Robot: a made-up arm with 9 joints.
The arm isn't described. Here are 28 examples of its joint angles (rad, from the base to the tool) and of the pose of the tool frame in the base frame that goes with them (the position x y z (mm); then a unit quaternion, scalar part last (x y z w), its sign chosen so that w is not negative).
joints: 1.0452 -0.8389 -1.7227 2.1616 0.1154 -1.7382 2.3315 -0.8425 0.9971
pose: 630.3 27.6 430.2 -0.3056 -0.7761 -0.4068 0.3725
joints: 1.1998 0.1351 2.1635 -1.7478 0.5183 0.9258 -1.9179 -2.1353 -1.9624
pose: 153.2 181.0 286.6 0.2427 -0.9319 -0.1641 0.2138
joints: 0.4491 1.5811 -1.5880 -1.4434 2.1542 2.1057 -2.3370 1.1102 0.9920
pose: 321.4 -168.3 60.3 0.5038 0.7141 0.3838 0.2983
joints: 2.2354 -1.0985 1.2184 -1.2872 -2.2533 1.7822 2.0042 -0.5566 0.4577
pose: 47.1 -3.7 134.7 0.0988 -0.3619 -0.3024 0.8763
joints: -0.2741 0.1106 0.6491 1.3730 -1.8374 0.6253 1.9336 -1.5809 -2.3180
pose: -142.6 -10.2 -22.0 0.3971 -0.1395 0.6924 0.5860
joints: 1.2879 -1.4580 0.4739 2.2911 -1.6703 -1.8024 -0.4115 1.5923 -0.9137
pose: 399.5 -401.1 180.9 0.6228 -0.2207 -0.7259 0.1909
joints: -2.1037 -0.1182 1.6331 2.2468 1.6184 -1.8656 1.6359 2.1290 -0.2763
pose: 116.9 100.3 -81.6 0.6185 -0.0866 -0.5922 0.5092
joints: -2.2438 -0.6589 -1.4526 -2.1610 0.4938 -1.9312 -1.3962 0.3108 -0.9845
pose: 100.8 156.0 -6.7 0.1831 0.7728 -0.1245 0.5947
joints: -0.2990 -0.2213 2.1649 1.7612 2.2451 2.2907 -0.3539 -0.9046 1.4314
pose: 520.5 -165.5 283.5 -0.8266 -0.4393 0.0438 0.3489
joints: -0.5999 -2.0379 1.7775 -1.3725 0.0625 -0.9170 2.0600 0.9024 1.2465
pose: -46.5 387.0 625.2 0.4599 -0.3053 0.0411 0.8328
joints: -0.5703 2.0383 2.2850 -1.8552 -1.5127 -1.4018 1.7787 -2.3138 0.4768
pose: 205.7 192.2 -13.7 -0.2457 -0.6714 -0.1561 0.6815
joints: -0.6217 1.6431 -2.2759 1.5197 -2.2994 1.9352 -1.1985 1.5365 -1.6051
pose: 186.0 -442.4 -397.0 -0.2121 0.0087 -0.9157 0.3413
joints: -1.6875 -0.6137 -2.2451 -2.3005 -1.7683 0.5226 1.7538 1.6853 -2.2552
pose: 90.8 13.7 173.0 0.3023 0.3143 0.6844 0.5843
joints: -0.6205 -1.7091 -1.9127 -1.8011 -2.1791 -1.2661 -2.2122 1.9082 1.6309
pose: 457.9 182.4 528.3 0.5170 -0.5662 -0.3057 0.5645
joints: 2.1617 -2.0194 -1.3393 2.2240 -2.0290 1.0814 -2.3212 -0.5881 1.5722
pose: 262.5 340.1 -471.2 0.2086 0.7997 -0.4047 0.3915
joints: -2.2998 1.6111 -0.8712 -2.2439 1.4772 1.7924 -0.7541 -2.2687 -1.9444
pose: 31.0 118.0 502.7 -0.2941 0.8227 -0.2608 0.4106
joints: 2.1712 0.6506 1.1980 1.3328 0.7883 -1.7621 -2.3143 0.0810 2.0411
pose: -401.0 -410.0 373.7 0.5294 -0.0278 0.7451 0.4048
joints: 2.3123 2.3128 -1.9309 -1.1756 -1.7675 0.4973 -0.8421 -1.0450 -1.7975
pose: 597.4 275.3 -212.4 0.2079 -0.0758 -0.6688 0.7097
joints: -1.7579 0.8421 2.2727 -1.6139 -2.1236 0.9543 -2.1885 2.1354 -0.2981
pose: -160.7 348.3 391.1 0.2752 0.7225 0.1512 0.6159
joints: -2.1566 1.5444 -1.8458 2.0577 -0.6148 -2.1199 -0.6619 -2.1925 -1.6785
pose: -42.8 56.3 446.9 0.7922 0.0035 0.3330 0.5113
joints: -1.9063 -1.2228 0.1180 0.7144 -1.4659 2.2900 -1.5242 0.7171 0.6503
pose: 250.7 -79.9 -108.2 -0.2768 -0.5213 -0.7009 0.4005
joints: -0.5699 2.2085 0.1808 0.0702 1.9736 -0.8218 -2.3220 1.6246 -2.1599
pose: 399.2 129.7 83.6 0.2125 0.5808 -0.5797 0.5305
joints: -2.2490 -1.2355 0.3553 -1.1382 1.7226 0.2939 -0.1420 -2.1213 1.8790
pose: -340.1 221.7 -377.2 0.5732 -0.6438 0.4741 0.1792
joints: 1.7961 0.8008 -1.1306 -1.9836 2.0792 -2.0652 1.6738 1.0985 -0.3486
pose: 428.5 25.9 113.7 -0.9206 0.1052 0.2838 0.2469
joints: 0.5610 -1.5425 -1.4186 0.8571 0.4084 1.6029 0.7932 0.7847 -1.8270
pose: -44.5 -371.1 206.9 -0.7497 0.3341 -0.2613 0.5080
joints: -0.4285 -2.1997 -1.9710 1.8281 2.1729 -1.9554 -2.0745 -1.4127 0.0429
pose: 232.0 -689.5 270.8 0.6951 -0.1928 -0.6864 0.0922
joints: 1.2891 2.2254 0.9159 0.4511 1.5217 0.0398 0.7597 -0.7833 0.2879
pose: 181.4 173.4 -448.1 -0.3786 0.0942 -0.1159 0.9134
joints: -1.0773 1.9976 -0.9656 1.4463 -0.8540 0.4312 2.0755 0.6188 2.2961
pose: 262.2 144.4 -21.2 -0.1353 -0.5390 -0.0963 0.8258
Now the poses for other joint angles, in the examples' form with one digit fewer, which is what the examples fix.
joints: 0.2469 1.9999 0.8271 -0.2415 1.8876 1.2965 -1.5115 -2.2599 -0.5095
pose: -44 99 -41 0.143 -0.771 0.532 0.320
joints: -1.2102 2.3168 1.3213 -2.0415 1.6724 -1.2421 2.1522 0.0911 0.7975
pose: -356 -437 596 0.542 0.092 0.784 0.290
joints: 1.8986 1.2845 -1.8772 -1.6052 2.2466 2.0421 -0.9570 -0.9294 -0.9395
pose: 140 421 -189 0.413 -0.459 0.709 0.341
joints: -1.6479 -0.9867 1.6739 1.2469 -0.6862 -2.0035 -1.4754 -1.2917 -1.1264
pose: 86 -46 -180 0.093 -0.286 -0.925 0.232
